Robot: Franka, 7 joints.
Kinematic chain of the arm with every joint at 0, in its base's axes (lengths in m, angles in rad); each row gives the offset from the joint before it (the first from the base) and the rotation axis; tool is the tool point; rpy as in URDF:
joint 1: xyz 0 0 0.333 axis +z
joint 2: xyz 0 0 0 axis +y
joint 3: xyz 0 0 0.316 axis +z
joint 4: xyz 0.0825 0 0 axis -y
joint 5: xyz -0.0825 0 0.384 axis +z
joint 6: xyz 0 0 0 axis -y
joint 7: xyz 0.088 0 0 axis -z
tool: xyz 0 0 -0.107 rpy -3.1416 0 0
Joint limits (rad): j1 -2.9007..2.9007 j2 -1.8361..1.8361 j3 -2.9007..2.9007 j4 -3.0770..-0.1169 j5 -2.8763..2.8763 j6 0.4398..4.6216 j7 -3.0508..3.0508
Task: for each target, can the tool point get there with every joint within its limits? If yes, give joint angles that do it. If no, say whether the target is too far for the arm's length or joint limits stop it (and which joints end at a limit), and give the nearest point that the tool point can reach.
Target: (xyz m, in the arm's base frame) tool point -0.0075 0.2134 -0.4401
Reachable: no: joint limits stop it (at a limit: joint 2) | nearest point -0.0078 0.2229 -0.3573 | short by 0.083 m
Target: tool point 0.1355 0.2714 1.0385
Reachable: yes | joints -0.9956 -0.8716 0.7011 -1.3316 -2.2321 1.5669 1.8124
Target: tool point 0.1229 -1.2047 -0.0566
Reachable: no: too far | nearest point 0.0829 -0.8125 0.0703 | short by 0.414 m
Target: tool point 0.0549 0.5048 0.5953
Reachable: yes | joints 0.1944 0.4041 1.2113 -1.8750 1.7012 0.7872 2.0627
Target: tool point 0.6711 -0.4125 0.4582
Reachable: yes | joints 2.0198 -0.9613 -2.0257 -1.1626 -1.9541 1.9523 -0.7708
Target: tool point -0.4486 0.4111 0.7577
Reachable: yes | joints 0.5282 -0.4698 1.5924 -1.4150 -1.1987 2.1050 -1.6400
